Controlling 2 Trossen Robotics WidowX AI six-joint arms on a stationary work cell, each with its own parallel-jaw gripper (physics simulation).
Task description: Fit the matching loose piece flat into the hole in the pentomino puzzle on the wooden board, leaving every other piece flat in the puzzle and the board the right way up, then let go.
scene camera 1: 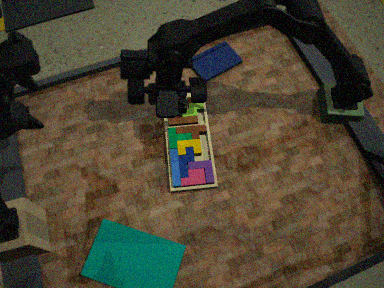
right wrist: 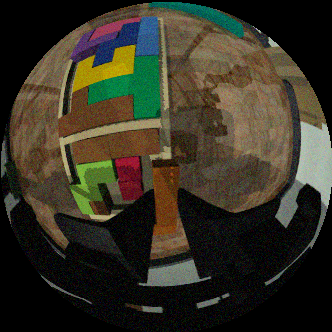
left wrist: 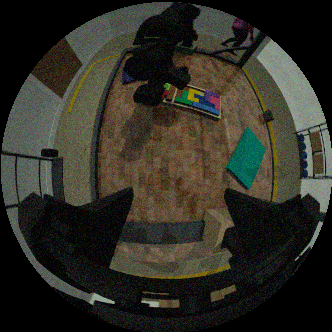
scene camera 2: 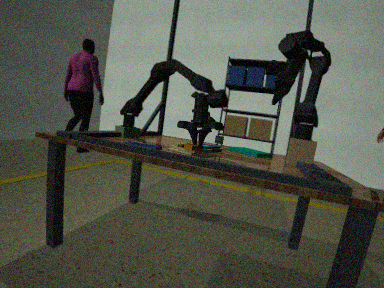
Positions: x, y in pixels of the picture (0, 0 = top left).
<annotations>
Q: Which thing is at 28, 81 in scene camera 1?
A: My left gripper.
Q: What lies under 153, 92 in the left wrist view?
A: My right gripper.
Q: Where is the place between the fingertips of my right gripper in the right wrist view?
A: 165, 192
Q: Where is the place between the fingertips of my right gripper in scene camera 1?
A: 165, 106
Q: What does the teal sheet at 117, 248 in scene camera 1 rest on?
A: The table.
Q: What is my left gripper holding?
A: Nothing.
</annotations>
